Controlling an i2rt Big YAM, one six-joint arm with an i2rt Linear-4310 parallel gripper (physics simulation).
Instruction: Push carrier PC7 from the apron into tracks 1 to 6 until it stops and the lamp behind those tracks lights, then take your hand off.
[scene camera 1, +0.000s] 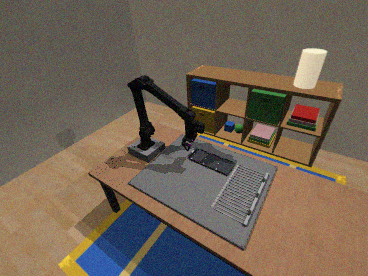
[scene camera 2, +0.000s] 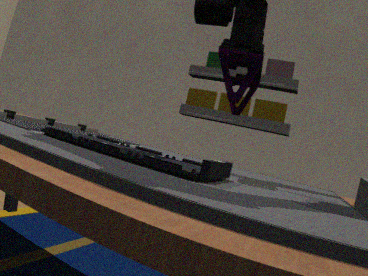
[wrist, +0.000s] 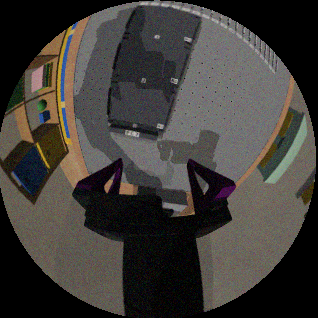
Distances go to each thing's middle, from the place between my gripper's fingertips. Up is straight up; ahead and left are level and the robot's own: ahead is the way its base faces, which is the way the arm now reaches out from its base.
My gripper is now 150 mm short of the carrier PC7 (scene camera 2: 187, 169), 40 mm to the right of it and 100 mm above it.
